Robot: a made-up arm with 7 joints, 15 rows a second.
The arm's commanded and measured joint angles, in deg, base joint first. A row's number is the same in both.
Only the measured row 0 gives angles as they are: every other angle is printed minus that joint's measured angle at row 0.
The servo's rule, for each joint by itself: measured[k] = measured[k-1] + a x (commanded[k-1-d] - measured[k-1]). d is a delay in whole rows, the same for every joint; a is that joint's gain. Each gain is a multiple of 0.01, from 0.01 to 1. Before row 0 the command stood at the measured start. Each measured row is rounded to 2 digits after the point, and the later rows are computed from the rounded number. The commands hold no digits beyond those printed.
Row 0, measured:
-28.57 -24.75 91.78 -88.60 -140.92 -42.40 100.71
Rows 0 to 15, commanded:
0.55 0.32 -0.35 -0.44 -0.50 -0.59 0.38
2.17 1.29 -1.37 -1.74 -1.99 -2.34 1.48
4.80 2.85 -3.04 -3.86 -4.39 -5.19 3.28
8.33 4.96 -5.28 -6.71 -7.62 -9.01 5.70
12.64 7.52 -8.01 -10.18 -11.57 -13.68 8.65
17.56 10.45 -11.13 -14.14 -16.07 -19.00 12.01
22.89 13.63 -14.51 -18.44 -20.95 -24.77 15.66
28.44 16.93 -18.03 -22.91 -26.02 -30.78 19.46
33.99 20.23 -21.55 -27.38 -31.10 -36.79 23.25
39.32 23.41 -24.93 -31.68 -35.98 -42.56 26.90
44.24 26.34 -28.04 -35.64 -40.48 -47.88 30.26
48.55 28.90 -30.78 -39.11 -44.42 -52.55 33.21
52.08 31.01 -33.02 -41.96 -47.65 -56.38 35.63
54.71 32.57 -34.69 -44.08 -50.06 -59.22 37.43
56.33 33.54 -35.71 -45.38 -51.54 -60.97 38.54
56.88 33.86 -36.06 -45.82 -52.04 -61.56 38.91
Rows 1 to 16, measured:
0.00 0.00 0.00 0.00 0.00 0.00 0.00
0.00 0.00 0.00 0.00 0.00 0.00 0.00
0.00 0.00 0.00 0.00 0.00 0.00 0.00
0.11 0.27 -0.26 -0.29 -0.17 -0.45 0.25
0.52 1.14 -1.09 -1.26 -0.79 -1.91 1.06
1.38 2.59 -2.55 -3.00 -2.01 -4.44 2.53
2.77 4.60 -4.60 -5.49 -3.92 -7.96 4.62
4.74 7.08 -7.16 -8.63 -6.52 -12.36 7.28
7.30 9.94 -10.14 -12.32 -9.77 -17.47 10.40
10.42 13.08 -13.42 -16.42 -13.57 -23.09 13.87
14.02 16.35 -16.88 -20.77 -17.80 -29.01 17.56
18.01 19.65 -20.38 -25.20 -22.32 -35.00 21.32
22.27 22.85 -23.79 -29.54 -26.96 -40.82 25.00
26.66 25.82 -26.98 -33.63 -31.56 -46.26 28.47
31.04 28.44 -29.83 -37.30 -35.93 -51.10 31.60
35.25 30.62 -32.22 -40.42 -39.91 -55.17 34.26
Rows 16 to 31, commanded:
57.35 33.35 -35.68 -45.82 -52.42 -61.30 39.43
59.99 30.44 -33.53 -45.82 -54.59 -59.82 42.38
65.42 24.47 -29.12 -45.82 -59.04 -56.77 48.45
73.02 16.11 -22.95 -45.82 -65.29 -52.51 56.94
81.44 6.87 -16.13 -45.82 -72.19 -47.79 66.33
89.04 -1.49 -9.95 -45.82 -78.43 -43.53 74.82
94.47 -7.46 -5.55 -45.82 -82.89 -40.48 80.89
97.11 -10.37 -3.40 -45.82 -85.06 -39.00 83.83
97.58 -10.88 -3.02 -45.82 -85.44 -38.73 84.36
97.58 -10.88 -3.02 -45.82 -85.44 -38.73 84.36
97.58 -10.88 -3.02 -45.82 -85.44 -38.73 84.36
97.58 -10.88 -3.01 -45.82 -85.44 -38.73 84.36
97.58 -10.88 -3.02 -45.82 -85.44 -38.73 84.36
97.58 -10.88 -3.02 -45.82 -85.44 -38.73 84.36
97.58 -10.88 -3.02 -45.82 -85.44 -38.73 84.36
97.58 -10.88 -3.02 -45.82 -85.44 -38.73 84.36
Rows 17 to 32, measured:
39.14 32.28 -34.07 -42.87 -43.36 -58.29 36.35
42.58 33.35 -35.30 -44.55 -46.14 -60.35 37.80
45.44 33.78 -35.87 -45.40 -48.15 -61.28 38.53
47.82 33.41 -35.73 -45.68 -49.60 -61.30 39.12
50.25 30.89 -34.08 -45.77 -51.30 -60.16 41.27
53.28 25.43 -30.36 -45.80 -53.93 -57.55 46.01
57.23 17.51 -24.80 -45.81 -57.79 -53.67 53.22
62.07 8.47 -18.30 -45.82 -62.69 -49.14 61.87
67.46 0.00 -12.04 -45.82 -68.04 -44.82 70.42
72.86 -6.34 -7.17 -45.82 -73.09 -41.48 77.33
77.71 -9.77 -4.34 -45.82 -77.16 -39.57 81.62
81.68 -10.71 -3.35 -45.82 -79.98 -38.92 83.43
84.86 -10.85 -3.10 -45.82 -81.84 -38.77 84.04
87.40 -10.88 -3.04 -45.82 -83.06 -38.74 84.25
89.44 -10.88 -3.02 -45.82 -83.87 -38.73 84.32
91.07 -10.88 -3.02 -45.82 -84.40 -38.73 84.35

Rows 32 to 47, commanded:
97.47 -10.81 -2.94 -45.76 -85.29 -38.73 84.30
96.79 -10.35 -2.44 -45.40 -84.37 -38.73 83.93
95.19 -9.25 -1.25 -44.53 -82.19 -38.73 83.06
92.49 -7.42 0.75 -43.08 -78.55 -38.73 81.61
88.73 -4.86 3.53 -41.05 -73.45 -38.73 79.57
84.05 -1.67 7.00 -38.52 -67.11 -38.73 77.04
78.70 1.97 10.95 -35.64 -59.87 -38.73 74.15
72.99 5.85 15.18 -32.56 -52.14 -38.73 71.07
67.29 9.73 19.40 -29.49 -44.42 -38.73 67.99
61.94 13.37 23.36 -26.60 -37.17 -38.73 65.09
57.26 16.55 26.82 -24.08 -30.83 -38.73 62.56
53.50 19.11 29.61 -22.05 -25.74 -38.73 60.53
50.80 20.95 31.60 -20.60 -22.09 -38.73 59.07
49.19 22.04 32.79 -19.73 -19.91 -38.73 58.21
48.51 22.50 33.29 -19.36 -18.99 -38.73 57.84
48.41 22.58 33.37 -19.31 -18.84 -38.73 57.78
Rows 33 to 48, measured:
92.37 -10.88 -3.02 -45.82 -84.75 -38.73 84.36
93.41 -10.88 -3.02 -45.82 -84.98 -38.73 84.36
94.24 -10.88 -3.02 -45.82 -85.14 -38.73 84.36
94.89 -10.82 -2.96 -45.78 -85.19 -38.73 84.32
95.27 -10.42 -2.57 -45.53 -84.91 -38.73 84.06
95.25 -9.43 -1.58 -44.86 -83.99 -38.73 83.40
94.70 -7.72 0.17 -43.67 -82.14 -38.73 82.22
93.51 -5.29 2.69 -41.91 -79.19 -38.73 80.47
91.62 -2.21 5.92 -39.64 -75.08 -38.73 78.21
89.04 1.34 9.69 -36.96 -69.91 -38.73 75.53
85.83 5.17 13.81 -34.01 -63.87 -38.73 72.59
82.12 9.05 18.00 -30.98 -57.26 -38.73 69.55
78.08 12.72 22.02 -28.05 -50.43 -38.73 66.61
73.92 15.98 25.62 -25.39 -43.77 -38.73 63.94
69.84 18.64 28.61 -23.15 -37.64 -38.73 61.69
66.03 20.60 30.85 -21.44 -32.35 -38.73 59.96

